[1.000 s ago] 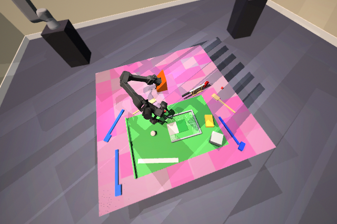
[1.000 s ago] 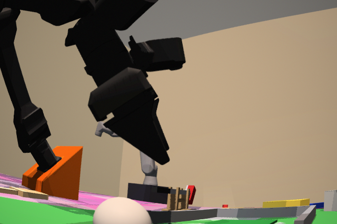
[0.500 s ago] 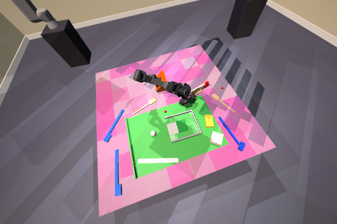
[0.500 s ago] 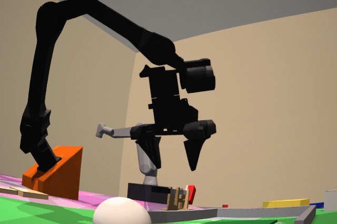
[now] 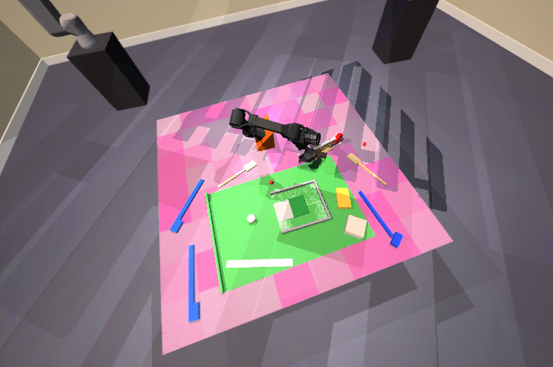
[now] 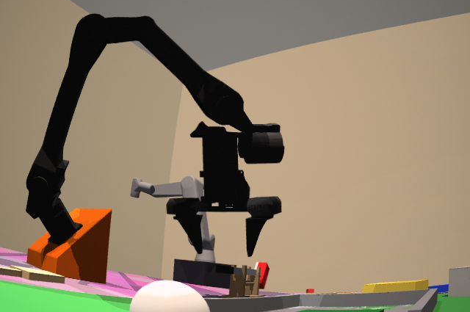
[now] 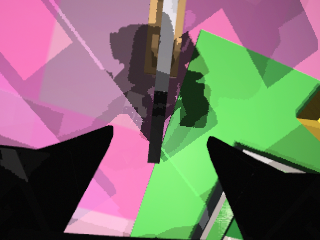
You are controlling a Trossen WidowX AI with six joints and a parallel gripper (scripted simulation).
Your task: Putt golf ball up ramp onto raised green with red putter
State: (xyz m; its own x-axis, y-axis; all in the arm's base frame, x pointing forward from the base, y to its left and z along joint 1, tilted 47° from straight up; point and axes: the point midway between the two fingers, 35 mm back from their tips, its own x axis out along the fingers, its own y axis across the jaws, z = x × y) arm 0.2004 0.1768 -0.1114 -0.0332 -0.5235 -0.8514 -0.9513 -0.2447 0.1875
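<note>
Right now my gripper tip is 40 mm past the red putter, 110 mm to the right of it and 30 mm above it. From my gripper tip the other things lie so: white golf ball (270 mm ahead, 350 mm to the right, 60 mm below); then yellow block (270 mm ahead, 120 mm to the left, 70 mm below); then white block (420 mm ahead, 120 mm to the left, 60 mm below).
</note>
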